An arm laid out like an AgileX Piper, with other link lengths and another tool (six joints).
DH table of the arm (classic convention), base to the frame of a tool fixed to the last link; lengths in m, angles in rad. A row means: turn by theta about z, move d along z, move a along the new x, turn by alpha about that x. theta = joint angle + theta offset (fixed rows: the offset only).
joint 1: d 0.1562  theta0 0  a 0  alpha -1.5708
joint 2: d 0  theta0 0.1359  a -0.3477  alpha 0
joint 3: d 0  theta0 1.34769  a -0.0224  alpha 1.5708
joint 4: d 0.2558  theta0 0  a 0  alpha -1.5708
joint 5: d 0  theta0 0  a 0  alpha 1.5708
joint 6: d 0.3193  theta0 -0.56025  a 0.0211  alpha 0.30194
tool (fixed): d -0.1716  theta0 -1.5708  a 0  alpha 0
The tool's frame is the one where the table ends.
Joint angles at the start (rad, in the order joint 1, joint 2, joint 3, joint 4, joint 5, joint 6):
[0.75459 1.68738 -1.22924 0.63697 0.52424 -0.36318]
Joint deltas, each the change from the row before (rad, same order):
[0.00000 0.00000 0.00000 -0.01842 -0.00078 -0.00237]
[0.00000 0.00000 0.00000 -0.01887 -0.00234 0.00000]
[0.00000 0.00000 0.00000 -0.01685 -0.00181 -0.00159]
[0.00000 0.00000 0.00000 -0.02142 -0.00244 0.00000]
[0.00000 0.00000 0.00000 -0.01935 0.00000 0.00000]
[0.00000 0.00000 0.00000 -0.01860 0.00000 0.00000]
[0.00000 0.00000 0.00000 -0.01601 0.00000 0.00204]
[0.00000 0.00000 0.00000 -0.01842 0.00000 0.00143]
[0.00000 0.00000 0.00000 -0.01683 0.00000 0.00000]
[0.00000 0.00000 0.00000 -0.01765 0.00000 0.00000]
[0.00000 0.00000 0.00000 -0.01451 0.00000 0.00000]
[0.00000 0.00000 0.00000 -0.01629 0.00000 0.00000]
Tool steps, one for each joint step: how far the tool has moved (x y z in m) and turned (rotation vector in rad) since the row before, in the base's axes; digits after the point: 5 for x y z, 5 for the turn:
[0.00089 -0.00168 -0.00150 -0.01286 -0.01391 0.00789]
[0.00115 -0.00154 -0.00136 -0.01185 -0.01378 0.00559]
[0.00103 -0.00147 -0.00125 -0.01114 -0.01314 0.00628]
[0.00133 -0.00178 -0.00147 -0.01349 -0.01550 0.00653]
[0.00091 -0.00175 -0.00138 -0.01314 -0.01235 0.00701]
[0.00090 -0.00169 -0.00129 -0.01263 -0.01187 0.00674]
[0.00077 -0.00137 -0.00102 -0.01024 -0.00894 0.00434]
[0.00092 -0.00163 -0.00118 -0.01206 -0.01087 0.00565]
[0.00088 -0.00155 -0.00109 -0.01143 -0.01074 0.00610]
[0.00094 -0.00163 -0.00111 -0.01198 -0.01127 0.00640]
[0.00079 -0.00135 -0.00089 -0.00985 -0.00926 0.00526]
[0.00091 -0.00152 -0.00098 -0.01106 -0.01040 0.00590]

